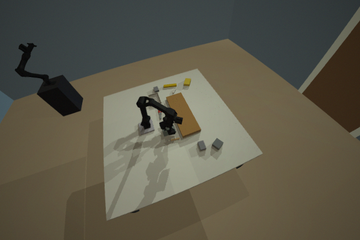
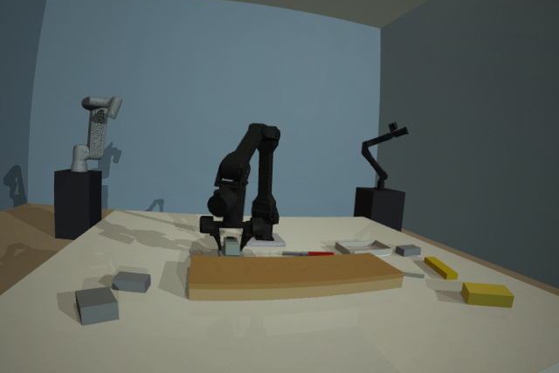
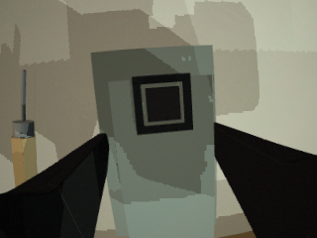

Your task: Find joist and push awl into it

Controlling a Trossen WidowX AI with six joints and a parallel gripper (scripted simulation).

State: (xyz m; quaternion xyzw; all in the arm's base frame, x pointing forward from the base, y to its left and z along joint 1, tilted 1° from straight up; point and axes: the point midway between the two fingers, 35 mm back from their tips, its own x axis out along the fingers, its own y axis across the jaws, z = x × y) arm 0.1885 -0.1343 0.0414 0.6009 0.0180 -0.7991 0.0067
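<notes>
My gripper tip is now 1 cm short of the wooden-handled pointed tool, 9 cm to the left of it and 2 cm above it. Round my gripper tip: grey tray: 3 cm behind, 46 cm to the left, 1 cm below; red-handled tool: 2 cm behind, 24 cm to the left, 2 cm below; stud finder: 2 cm above.
</notes>
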